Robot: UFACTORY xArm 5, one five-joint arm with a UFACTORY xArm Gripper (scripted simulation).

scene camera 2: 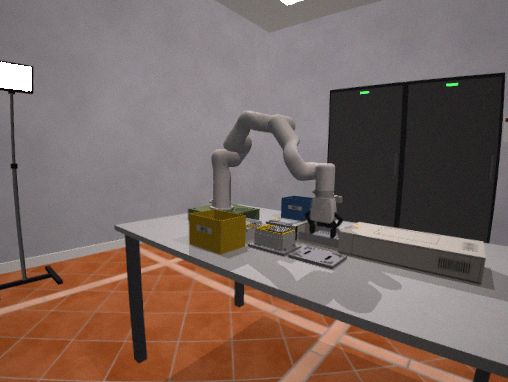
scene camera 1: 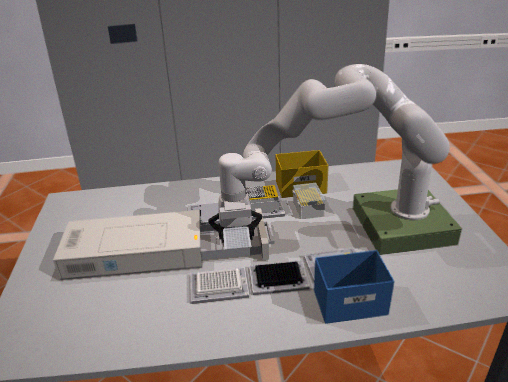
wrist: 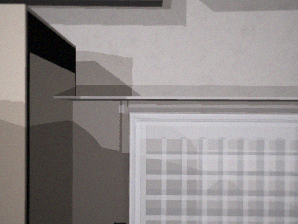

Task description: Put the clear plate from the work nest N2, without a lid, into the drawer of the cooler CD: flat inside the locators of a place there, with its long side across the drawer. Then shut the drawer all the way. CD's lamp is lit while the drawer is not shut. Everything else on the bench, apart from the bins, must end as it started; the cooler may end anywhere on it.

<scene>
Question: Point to a white plate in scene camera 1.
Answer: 228, 277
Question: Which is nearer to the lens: the cooler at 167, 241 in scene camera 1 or the blue bin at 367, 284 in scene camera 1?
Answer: The blue bin.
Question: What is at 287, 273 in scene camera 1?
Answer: A black plate.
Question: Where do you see a yellow bin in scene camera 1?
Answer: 303, 172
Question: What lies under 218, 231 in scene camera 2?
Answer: A yellow bin.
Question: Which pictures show the cooler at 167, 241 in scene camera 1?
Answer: Scene camera 2, scene camera 1 and the wrist view: all of them.
</scene>
